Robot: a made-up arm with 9 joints. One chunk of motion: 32 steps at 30 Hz.
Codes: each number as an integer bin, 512 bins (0 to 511) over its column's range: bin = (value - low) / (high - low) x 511, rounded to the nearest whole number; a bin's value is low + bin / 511 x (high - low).
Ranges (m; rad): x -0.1..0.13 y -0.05..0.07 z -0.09..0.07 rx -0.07..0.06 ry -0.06..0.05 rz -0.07..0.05
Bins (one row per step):
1: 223 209 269 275 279 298
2: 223 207 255 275 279 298
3: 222 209 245 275 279 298
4: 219 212 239 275 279 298
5: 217 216 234 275 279 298
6: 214 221 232 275 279 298
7: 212 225 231 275 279 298
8: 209 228 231 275 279 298
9: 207 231 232 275 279 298
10: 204 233 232 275 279 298
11: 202 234 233 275 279 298
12: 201 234 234 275 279 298
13: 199 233 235 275 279 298
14: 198 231 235 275 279 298
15: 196 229 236 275 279 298
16: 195 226 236 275 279 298
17: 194 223 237 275 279 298
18: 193 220 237 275 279 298
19: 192 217 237 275 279 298
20: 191 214 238 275 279 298
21: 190 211 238 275 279 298
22: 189 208 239 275 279 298
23: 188 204 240 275 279 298
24: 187 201 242 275 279 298
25: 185 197 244 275 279 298
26: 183 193 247 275 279 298
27: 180 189 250 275 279 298
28: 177 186 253 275 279 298
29: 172 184 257 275 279 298
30: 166 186 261 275 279 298
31: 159 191 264 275 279 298
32: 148 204 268 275 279 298
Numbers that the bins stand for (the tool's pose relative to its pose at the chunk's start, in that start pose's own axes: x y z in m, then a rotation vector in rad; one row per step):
1: 0.0004 -0.0009 -0.0058 0.0000 0.0001 0.0000
2: 0.0004 -0.0014 -0.0102 0.0000 0.0001 0.0000
3: -0.0001 -0.0009 -0.0133 0.0000 0.0001 0.0000
4: -0.0014 -0.0002 -0.0152 0.0000 0.0001 0.0000
5: -0.0023 0.0007 -0.0167 0.0000 0.0001 0.0000
6: -0.0037 0.0019 -0.0174 0.0000 0.0001 0.0000
7: -0.0046 0.0028 -0.0177 0.0000 0.0001 0.0000
8: -0.0059 0.0035 -0.0177 0.0000 0.0001 0.0000
9: -0.0068 0.0042 -0.0174 0.0000 0.0001 0.0000
10: -0.0082 0.0047 -0.0174 0.0000 0.0001 0.0000
11: -0.0091 0.0050 -0.0170 0.0000 0.0001 0.0000
12: -0.0095 0.0050 -0.0167 0.0000 0.0001 0.0000
13: -0.0104 0.0047 -0.0164 0.0000 0.0001 0.0000
14: -0.0109 0.0042 -0.0164 0.0000 0.0001 0.0000
15: -0.0118 0.0038 -0.0161 0.0000 0.0001 0.0000
16: -0.0122 0.0031 -0.0161 0.0000 0.0001 0.0000
17: -0.0127 0.0024 -0.0158 0.0000 0.0001 0.0000
18: -0.0131 0.0017 -0.0158 0.0000 0.0001 0.0000
19: -0.0136 0.0010 -0.0158 0.0000 0.0001 0.0000
20: -0.0140 0.0003 -0.0155 0.0000 0.0001 0.0000
21: -0.0145 -0.0005 -0.0155 0.0000 0.0001 0.0000
22: -0.0149 -0.0012 -0.0152 0.0000 0.0001 0.0000
23: -0.0154 -0.0021 -0.0149 0.0000 0.0001 0.0000
24: -0.0158 -0.0028 -0.0142 0.0000 0.0001 0.0000
25: -0.0167 -0.0037 -0.0136 0.0000 0.0001 0.0000
26: -0.0176 -0.0047 -0.0127 0.0000 0.0001 0.0000
27: -0.0190 -0.0056 -0.0117 0.0000 0.0001 0.0000
28: -0.0203 -0.0063 -0.0108 0.0000 0.0001 0.0000
29: -0.0226 -0.0068 -0.0095 0.0000 0.0001 0.0000
30: -0.0253 -0.0063 -0.0083 0.0000 0.0001 0.0000
31: -0.0284 -0.0051 -0.0073 0.0000 0.0001 0.0000
32: -0.0334 -0.0021 -0.0061 0.0000 0.0001 0.0000

